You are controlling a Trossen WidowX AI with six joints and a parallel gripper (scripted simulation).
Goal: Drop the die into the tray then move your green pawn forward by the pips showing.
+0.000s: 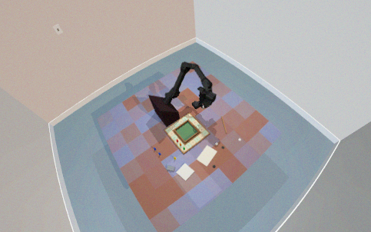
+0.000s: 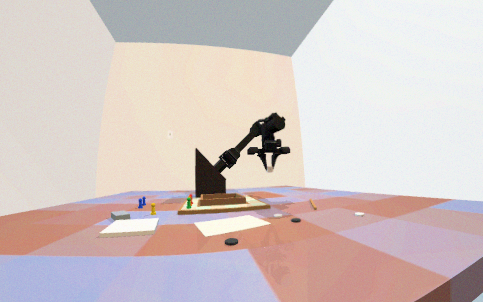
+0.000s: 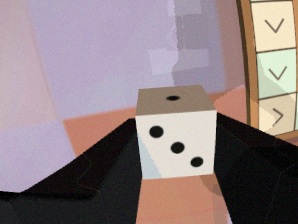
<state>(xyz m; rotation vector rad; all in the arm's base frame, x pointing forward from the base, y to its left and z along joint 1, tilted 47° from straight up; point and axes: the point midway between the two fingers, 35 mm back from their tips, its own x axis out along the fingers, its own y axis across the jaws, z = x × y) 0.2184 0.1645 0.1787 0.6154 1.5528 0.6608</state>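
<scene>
Now: the green pawn 31 cm to the right of my gripper tip, 19 cm ahead of it and 10 cm below it. Also, from my gripper tip: white die: right at my gripper tip; thin stick: 19 cm ahead, 13 cm below, 10 cm to the left; red pawn: 32 cm to the right, 10 cm below, 10 cm ahead.
</scene>
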